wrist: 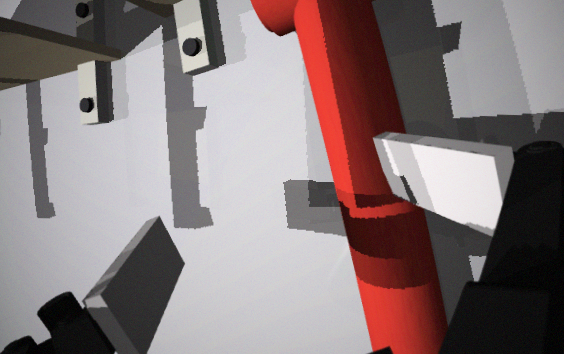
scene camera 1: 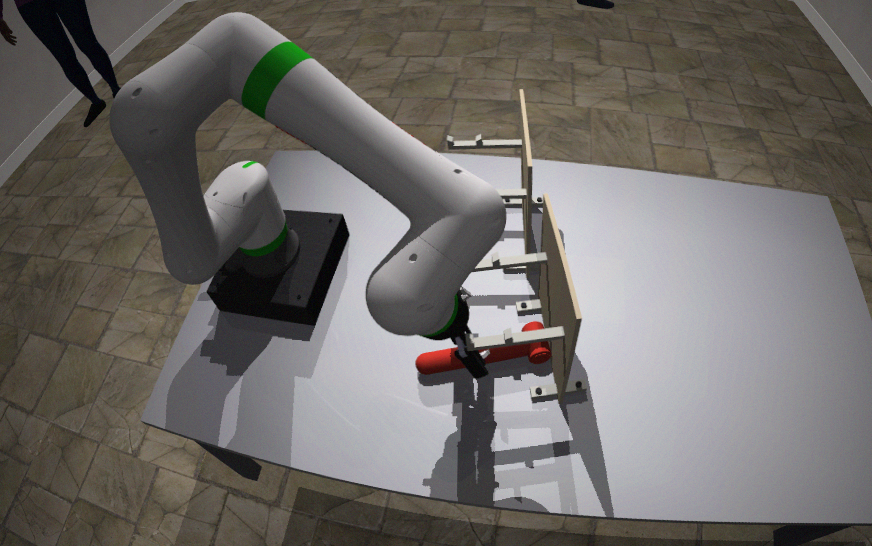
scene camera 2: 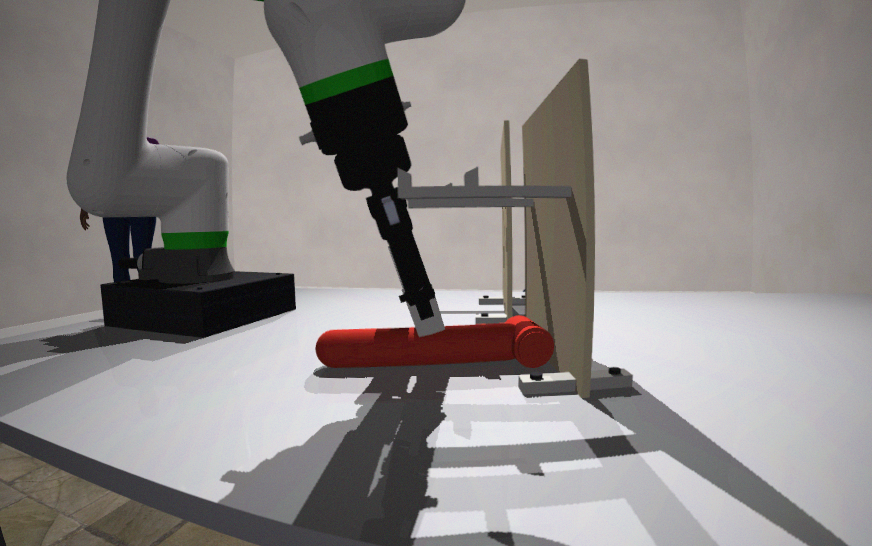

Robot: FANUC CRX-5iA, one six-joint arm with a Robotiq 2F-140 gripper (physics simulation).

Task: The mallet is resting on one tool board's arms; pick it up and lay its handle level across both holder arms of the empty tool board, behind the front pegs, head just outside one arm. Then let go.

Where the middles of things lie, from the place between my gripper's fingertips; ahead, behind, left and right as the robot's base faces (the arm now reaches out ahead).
Labels:
My hand is 2 cm short of the red mallet (scene camera 2: 519, 337), 4 cm to the left of it and 3 cm above it.

